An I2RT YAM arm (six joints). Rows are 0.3 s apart.
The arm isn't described. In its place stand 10 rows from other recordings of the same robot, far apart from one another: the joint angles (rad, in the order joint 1, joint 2, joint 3, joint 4, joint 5, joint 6), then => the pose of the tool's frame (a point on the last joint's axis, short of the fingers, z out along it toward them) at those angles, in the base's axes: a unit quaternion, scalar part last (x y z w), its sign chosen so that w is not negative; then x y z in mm.
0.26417 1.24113 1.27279 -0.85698 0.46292 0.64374 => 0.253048 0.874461 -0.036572 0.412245 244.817 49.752 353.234
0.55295 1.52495 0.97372 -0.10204 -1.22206 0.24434 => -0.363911 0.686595 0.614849 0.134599 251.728 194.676 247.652
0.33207 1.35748 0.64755 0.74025 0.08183 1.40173 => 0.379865 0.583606 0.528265 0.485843 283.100 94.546 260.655
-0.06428 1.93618 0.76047 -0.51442 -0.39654 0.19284 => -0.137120 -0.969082 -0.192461 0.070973 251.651 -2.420 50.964
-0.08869 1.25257 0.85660 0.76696 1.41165 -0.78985 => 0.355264 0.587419 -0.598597 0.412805 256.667 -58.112 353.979
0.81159 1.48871 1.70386 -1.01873 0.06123 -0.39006 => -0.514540 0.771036 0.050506 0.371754 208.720 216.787 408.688
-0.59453 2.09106 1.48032 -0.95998 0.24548 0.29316 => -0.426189 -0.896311 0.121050 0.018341 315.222 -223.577 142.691
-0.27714 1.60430 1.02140 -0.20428 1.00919 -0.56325 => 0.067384 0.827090 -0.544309 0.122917 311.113 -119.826 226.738
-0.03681 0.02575 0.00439 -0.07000 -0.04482 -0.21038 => -0.079056 0.734385 -0.066654 0.670810 111.401 -2.506 165.056
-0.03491 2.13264 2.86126 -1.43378 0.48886 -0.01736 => 0.109229 0.879879 -0.230247 0.401083 382.955 -30.103 476.479
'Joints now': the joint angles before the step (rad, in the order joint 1, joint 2, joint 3, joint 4, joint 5, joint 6). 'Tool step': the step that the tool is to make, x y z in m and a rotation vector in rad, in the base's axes. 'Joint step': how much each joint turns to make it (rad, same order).
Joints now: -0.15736 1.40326 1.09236 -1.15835 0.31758 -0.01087
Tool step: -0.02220 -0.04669 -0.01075 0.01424 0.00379 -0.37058
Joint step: -0.21705 0.00151 -0.03968 -0.01680 -0.00152 0.16213
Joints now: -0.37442 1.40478 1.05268 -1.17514 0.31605 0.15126
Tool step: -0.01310 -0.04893 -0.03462 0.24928 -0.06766 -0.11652
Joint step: -0.24416 0.09194 -0.05227 0.10759 -0.25483 -0.12171
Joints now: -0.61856 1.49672 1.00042 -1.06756 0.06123 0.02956
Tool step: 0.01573 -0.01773 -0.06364 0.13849 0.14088 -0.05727
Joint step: -0.02403 0.26552 0.00153 0.06715 -0.03167 0.03053
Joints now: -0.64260 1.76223 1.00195 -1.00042 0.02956 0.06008
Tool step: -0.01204 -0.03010 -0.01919 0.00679 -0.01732 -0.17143
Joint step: -0.11597 0.07210 0.00345 0.07667 -0.02631 0.05150
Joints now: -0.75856 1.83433 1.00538 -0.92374 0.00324 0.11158
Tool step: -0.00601 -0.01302 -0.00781 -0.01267 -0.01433 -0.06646
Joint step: -0.04844 0.02631 -0.00040 0.04579 -0.00420 0.01756
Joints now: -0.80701 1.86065 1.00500 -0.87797 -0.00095 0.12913
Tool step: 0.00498 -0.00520 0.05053 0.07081 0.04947 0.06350
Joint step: 0.00000 -0.03701 0.17243 -0.29488 -0.00001 -0.06485
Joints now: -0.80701 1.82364 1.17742 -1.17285 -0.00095 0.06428
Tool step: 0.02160 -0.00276 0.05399 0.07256 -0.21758 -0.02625
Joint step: 0.02021 -0.03890 0.18122 -0.11903 -0.21134 0.00496
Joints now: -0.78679 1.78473 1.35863 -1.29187 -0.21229 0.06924
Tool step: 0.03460 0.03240 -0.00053 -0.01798 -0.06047 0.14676
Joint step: 0.14877 0.00003 0.00003 0.05720 -0.02594 -0.00114
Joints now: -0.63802 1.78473 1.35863 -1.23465 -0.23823 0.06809
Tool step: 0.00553 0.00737 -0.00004 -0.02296 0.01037 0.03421
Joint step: 0.03204 -0.00038 0.00036 0.00421 0.02480 -0.00001
